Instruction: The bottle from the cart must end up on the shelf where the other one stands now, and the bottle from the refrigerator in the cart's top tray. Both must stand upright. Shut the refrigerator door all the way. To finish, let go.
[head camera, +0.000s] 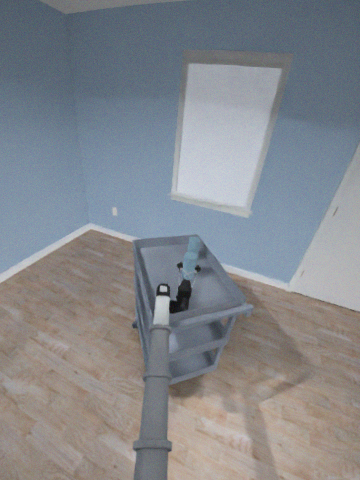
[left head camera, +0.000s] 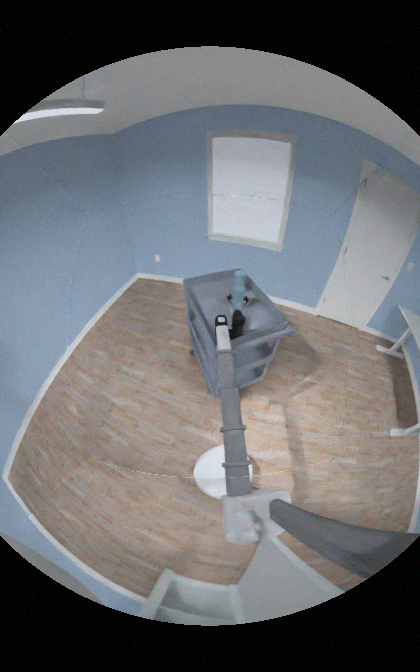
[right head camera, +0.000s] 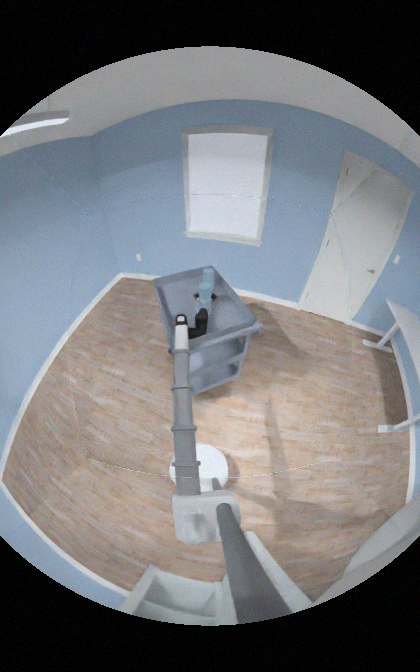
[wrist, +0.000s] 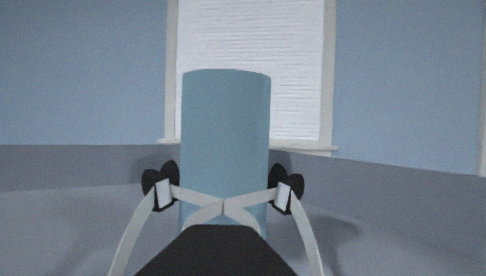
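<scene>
My gripper is shut on a teal bottle, low over the cart's top tray. The held bottle is upright, a pad on each side. Its foot is hidden, so whether it touches the tray floor cannot be told. A second teal bottle stands close behind it towards the cart's far end; the held bottle hides it in the wrist view. I cannot make out the refrigerator or its shelf.
The cart has lower shelves and stands near the wall with the window. A round white top lies below my arm. A white table is at the right. A pale open-fronted box is at the bottom.
</scene>
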